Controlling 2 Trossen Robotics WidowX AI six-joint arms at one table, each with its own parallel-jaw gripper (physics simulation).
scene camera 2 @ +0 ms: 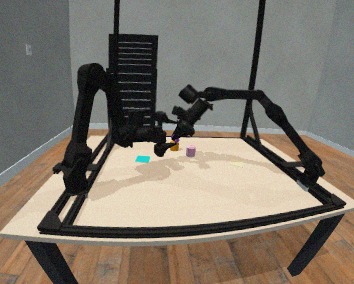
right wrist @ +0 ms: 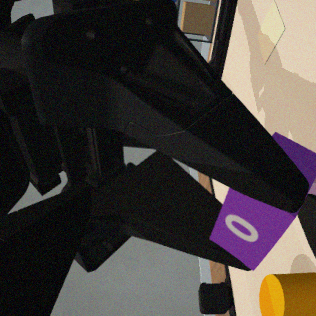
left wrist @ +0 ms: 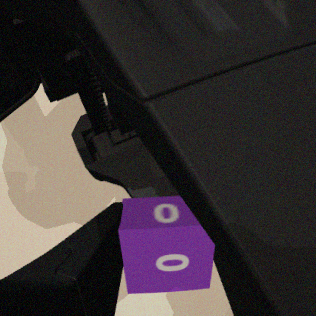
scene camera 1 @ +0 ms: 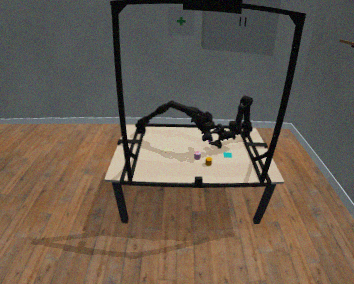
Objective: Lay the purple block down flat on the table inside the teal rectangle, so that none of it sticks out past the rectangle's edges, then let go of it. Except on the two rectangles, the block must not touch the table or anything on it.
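Where they show: left gripper, between the fingertips: (scene camera 2: 172, 138) (right wrist: 278, 233) (left wrist: 164, 210) (scene camera 1: 212, 139); right gripper, between the fingertips: (scene camera 2: 177, 133) (right wrist: 198, 201) (left wrist: 223, 277) (scene camera 1: 209, 138); left arm's base, origin of its link: (scene camera 2: 307, 183) (scene camera 1: 141, 131); right arm's base, origin of its link: (scene camera 2: 77, 189) (scene camera 1: 245, 135).
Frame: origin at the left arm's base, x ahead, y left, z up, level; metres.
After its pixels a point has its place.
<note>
The purple block (scene camera 1: 210, 140) (scene camera 2: 175, 139) (left wrist: 166, 247) {y -0.199, x 0.568, z 0.108 m} (right wrist: 251, 229) {y -0.197, x 0.582, z 0.105 m}, a cube marked with white zeros, hangs in the air above the table. My left gripper (scene camera 1: 208, 138) {y -0.199, x 0.582, z 0.096 m} (scene camera 2: 177, 135) {y -0.199, x 0.582, z 0.096 m} is shut on it, one finger on each side. My right gripper (scene camera 1: 217, 143) (scene camera 2: 166, 146) is open and empty, right up against the block. One of its fingers (left wrist: 125, 163) lies just beyond the block in the left wrist view. The teal rectangle (scene camera 1: 227, 155) {y -0.222, x 0.711, z -0.018 m} (scene camera 2: 142, 159) {y -0.207, x 0.715, z -0.018 m} lies flat on the table, apart from both grippers. It is hidden in both wrist views.
An orange cylinder (scene camera 1: 208, 161) {y -0.362, x 0.561, z 0.020 m} (scene camera 2: 174, 146) {y -0.319, x 0.565, z 0.008 m} (right wrist: 291, 294) {y -0.319, x 0.566, z 0.018 m} and a pink cylinder (scene camera 1: 197, 155) {y -0.301, x 0.483, z 0.020 m} (scene camera 2: 190, 151) {y -0.256, x 0.488, z 0.012 m} stand on the table near the block. A pale yellow rectangle (scene camera 1: 168, 150) {y -0.214, x 0.264, z -0.018 m} (scene camera 2: 237, 164) {y -0.193, x 0.260, z -0.018 m} (right wrist: 273, 25) {y -0.198, x 0.265, z -0.018 m} lies farther off. A black frame rail (scene camera 2: 170, 229) {y 0.195, x 0.585, z -0.001 m} borders the table.
</note>
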